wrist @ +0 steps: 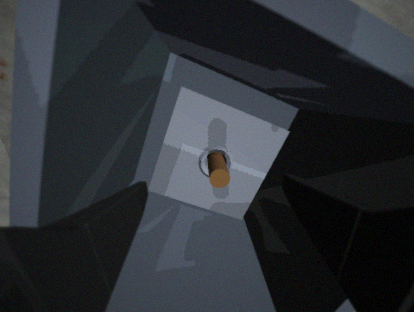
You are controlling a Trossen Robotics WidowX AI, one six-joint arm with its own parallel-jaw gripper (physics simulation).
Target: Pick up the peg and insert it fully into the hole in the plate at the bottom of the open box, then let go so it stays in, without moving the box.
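Places are measured from the arm's base along level axes (x ahead, y left, z up), in metres.
Pixels of known places: gripper, between the fingertips: (215, 184).
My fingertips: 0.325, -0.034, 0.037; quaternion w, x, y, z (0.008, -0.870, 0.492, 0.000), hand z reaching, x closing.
For each thing: its middle in the pictures, then the offset to it from my fingertips, as dx, dy, dz. "spot": a spot on its surface instead.
- orange-brown round peg, middle of its body: (215, 158) +0.004, -0.001, -0.042
- ringed hole, a spot on its surface: (202, 165) spot: -0.003, +0.008, -0.030
- pale square plate, middle of its body: (213, 153) +0.004, -0.001, -0.056
- open grey box, a spot on its surface: (34, 115) spot: +0.015, +0.075, +0.048
- upper right rim, a spot on its surface: (320, 25) spot: +0.074, +0.015, +0.048
An orange-brown round peg (219, 171) stands in the ringed hole (202, 165) of the pale square plate (250, 142), its upper part showing above the plate. How deep it sits is hidden. The plate lies at the bottom of the open grey box (34, 115). My gripper (215, 184) is open wide and empty, one dark finger at the lower left and one at the lower right. The fingers are apart from the peg, with a gap on both sides of it.
The box's tall walls surround the plate, with the left rim and the upper right rim (320, 25) in view. The right inner wall is in deep shadow. A grey-brown surface shows outside the box at the far left and top right corner.
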